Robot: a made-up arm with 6 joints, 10 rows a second.
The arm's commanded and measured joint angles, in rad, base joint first. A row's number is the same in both.
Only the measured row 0 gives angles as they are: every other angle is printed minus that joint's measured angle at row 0.
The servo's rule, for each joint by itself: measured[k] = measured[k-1] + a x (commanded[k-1-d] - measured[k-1]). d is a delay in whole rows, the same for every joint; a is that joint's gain. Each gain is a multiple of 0.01, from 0.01 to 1. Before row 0 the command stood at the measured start. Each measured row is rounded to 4 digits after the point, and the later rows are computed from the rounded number. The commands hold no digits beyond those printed.
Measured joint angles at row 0: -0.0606 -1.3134 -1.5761 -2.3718 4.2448 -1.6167
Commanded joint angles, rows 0 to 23: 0.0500 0.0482 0.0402 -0.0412 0.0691 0.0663; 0.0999 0.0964 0.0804 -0.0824 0.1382 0.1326; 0.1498 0.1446 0.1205 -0.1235 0.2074 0.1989; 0.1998 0.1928 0.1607 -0.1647 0.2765 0.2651; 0.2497 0.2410 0.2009 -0.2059 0.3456 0.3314; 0.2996 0.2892 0.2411 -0.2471 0.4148 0.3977; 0.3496 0.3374 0.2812 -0.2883 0.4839 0.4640; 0.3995 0.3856 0.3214 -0.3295 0.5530 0.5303; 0.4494 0.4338 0.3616 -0.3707 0.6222 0.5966; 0.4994 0.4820 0.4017 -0.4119 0.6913 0.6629; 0.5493 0.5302 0.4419 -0.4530 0.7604 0.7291; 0.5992 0.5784 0.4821 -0.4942 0.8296 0.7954; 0.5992 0.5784 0.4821 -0.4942 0.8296 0.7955; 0.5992 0.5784 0.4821 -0.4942 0.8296 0.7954; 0.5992 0.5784 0.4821 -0.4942 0.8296 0.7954; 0.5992 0.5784 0.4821 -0.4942 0.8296 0.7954; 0.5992 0.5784 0.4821 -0.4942 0.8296 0.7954; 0.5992 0.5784 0.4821 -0.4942 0.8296 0.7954; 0.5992 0.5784 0.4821 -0.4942 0.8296 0.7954; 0.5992 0.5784 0.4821 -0.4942 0.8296 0.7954; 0.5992 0.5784 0.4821 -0.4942 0.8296 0.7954; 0.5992 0.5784 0.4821 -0.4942 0.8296 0.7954; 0.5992 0.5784 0.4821 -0.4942 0.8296 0.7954; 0.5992 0.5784 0.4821 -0.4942 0.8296 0.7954
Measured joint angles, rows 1 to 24: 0.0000 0.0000 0.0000 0.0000 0.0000 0.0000; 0.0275 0.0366 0.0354 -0.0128 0.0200 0.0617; 0.0673 0.0820 0.0750 -0.0344 0.0543 0.1276; 0.1127 0.1296 0.1150 -0.0620 0.0987 0.1939; 0.1606 0.1776 0.1552 -0.0938 0.1503 0.2601; 0.2096 0.2258 0.1954 -0.1286 0.2069 0.3264; 0.2591 0.2740 0.2356 -0.1653 0.2672 0.3927; 0.3089 0.3222 0.2757 -0.2034 0.3300 0.4590; 0.3587 0.3704 0.3159 -0.2425 0.3947 0.5253; 0.4086 0.4186 0.3561 -0.2822 0.4607 0.5916; 0.4585 0.4668 0.3962 -0.3224 0.5276 0.6579; 0.5084 0.5150 0.4364 -0.3629 0.5951 0.7241; 0.5583 0.5632 0.4766 -0.4036 0.6631 0.7904; 0.5808 0.5748 0.4814 -0.4317 0.7114 0.7951; 0.5909 0.5775 0.4820 -0.4511 0.7457 0.7954; 0.5955 0.5782 0.4821 -0.4645 0.7700 0.7954; 0.5975 0.5784 0.4821 -0.4737 0.7873 0.7954; 0.5984 0.5784 0.4821 -0.4801 0.7996 0.7954; 0.5988 0.5784 0.4821 -0.4845 0.8083 0.7954; 0.5990 0.5784 0.4821 -0.4875 0.8145 0.7954; 0.5991 0.5784 0.4821 -0.4896 0.8189 0.7954; 0.5992 0.5784 0.4821 -0.4910 0.8220 0.7954; 0.5992 0.5784 0.4821 -0.4920 0.8242 0.7954; 0.5992 0.5784 0.4821 -0.4927 0.8258 0.7954
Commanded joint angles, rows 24 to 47: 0.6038 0.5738 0.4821 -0.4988 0.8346 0.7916; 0.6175 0.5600 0.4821 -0.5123 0.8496 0.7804; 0.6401 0.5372 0.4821 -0.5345 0.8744 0.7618; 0.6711 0.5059 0.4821 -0.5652 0.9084 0.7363; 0.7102 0.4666 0.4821 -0.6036 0.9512 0.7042; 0.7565 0.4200 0.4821 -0.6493 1.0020 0.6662; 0.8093 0.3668 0.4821 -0.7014 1.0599 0.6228; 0.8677 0.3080 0.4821 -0.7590 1.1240 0.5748; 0.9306 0.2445 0.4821 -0.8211 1.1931 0.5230; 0.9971 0.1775 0.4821 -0.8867 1.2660 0.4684; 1.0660 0.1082 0.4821 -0.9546 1.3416 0.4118; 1.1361 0.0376 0.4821 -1.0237 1.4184 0.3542; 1.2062 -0.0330 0.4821 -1.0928 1.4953 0.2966; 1.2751 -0.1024 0.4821 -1.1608 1.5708 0.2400; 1.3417 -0.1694 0.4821 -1.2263 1.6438 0.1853; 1.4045 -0.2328 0.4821 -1.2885 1.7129 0.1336; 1.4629 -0.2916 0.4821 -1.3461 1.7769 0.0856; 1.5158 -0.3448 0.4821 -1.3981 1.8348 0.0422; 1.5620 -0.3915 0.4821 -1.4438 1.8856 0.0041; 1.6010 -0.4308 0.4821 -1.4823 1.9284 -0.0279; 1.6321 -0.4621 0.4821 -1.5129 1.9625 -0.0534; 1.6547 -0.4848 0.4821 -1.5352 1.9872 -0.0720; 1.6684 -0.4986 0.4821 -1.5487 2.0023 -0.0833; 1.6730 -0.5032 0.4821 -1.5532 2.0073 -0.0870
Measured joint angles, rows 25 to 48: 0.5992 0.5784 0.4821 -0.4932 0.8269 0.7954; 0.6017 0.5749 0.4821 -0.4949 0.8291 0.7919; 0.6104 0.5636 0.4821 -0.5003 0.8350 0.7812; 0.6267 0.5435 0.4821 -0.5109 0.8464 0.7632; 0.6511 0.5149 0.4821 -0.5277 0.8644 0.7382; 0.6836 0.4782 0.4821 -0.5512 0.8896 0.7066; 0.7237 0.4340 0.4821 -0.5816 0.9222 0.6690; 0.7708 0.3829 0.4821 -0.6187 0.9621 0.6260; 0.8241 0.3260 0.4821 -0.6622 1.0091 0.5784; 0.8827 0.2641 0.4821 -0.7115 1.0625 0.5269; 0.9456 0.1983 0.4821 -0.7658 1.1215 0.4725; 1.0118 0.1298 0.4821 -0.8243 1.1853 0.4160; 1.0802 0.0597 0.4821 -0.8861 1.2529 0.3585; 1.1495 -0.0108 0.4821 -0.9502 1.3232 0.3009; 1.2186 -0.0804 0.4821 -1.0155 1.3950 0.2443; 1.2863 -0.1480 0.4821 -1.0808 1.4672 0.1894; 1.3513 -0.2124 0.4821 -1.1452 1.5385 0.1375; 1.4127 -0.2726 0.4821 -1.2075 1.6076 0.0892; 1.4694 -0.3275 0.4821 -1.2666 1.6735 0.0455; 1.5203 -0.3761 0.4821 -1.3215 1.7350 0.0070; 1.5647 -0.4177 0.4821 -1.3713 1.7911 -0.0255; 1.6018 -0.4514 0.4821 -1.4152 1.8408 -0.0514; 1.6309 -0.4768 0.4821 -1.4524 1.8833 -0.0706; 1.6515 -0.4934 0.4821 -1.4823 1.9178 -0.0824
